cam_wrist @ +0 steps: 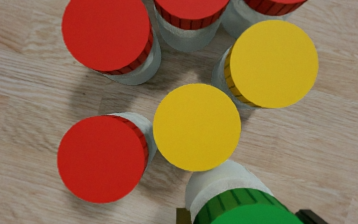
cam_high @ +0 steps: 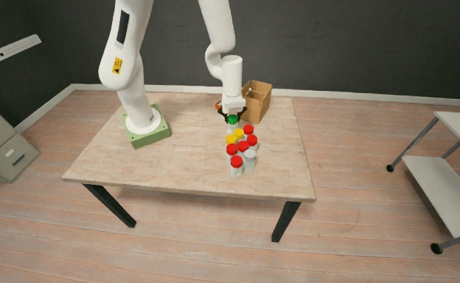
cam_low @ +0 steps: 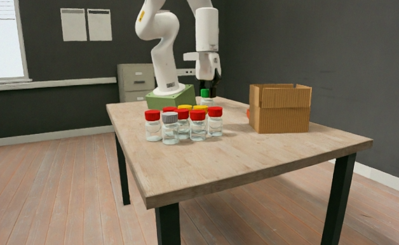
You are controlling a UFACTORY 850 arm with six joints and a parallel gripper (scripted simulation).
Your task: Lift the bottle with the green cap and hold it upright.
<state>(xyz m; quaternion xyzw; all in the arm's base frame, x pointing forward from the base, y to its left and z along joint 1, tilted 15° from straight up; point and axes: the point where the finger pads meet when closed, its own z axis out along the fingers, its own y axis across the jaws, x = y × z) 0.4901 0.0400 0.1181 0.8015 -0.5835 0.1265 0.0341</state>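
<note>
Right now my hand is 50 mm above the green-capped bottle. Round my hand: orange device 290 mm to the left, 140 mm below, 90 mm behind; then grey-capped bottle 190 mm to the right, 100 mm below, 100 mm ahead.
</note>
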